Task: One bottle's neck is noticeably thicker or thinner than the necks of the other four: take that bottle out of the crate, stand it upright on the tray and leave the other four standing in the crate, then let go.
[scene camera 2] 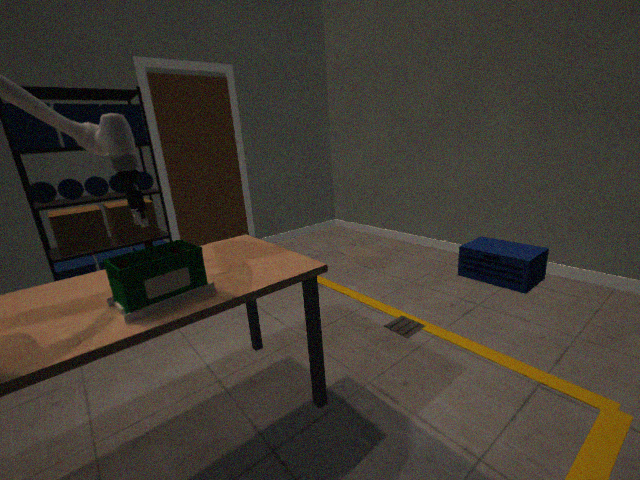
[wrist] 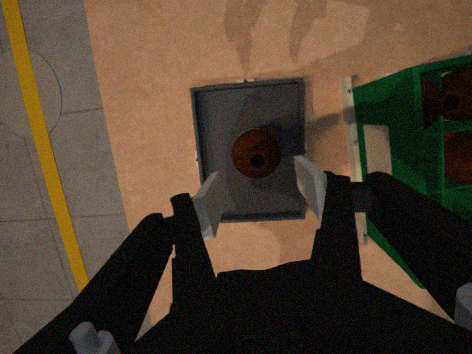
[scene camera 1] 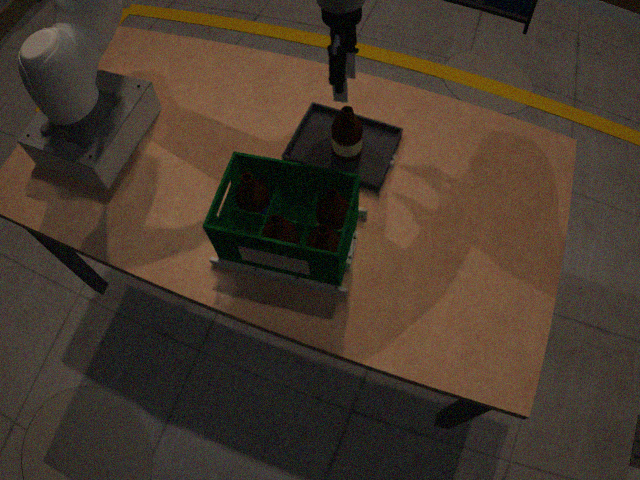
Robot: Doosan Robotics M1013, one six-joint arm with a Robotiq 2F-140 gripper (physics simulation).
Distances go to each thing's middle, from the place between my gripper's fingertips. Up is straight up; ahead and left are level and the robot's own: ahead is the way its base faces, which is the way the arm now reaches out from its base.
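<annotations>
Brown bottle [scene camera 1: 347, 129]: 1 cm ahead of my hand, 15 cm below it.
</annotations>
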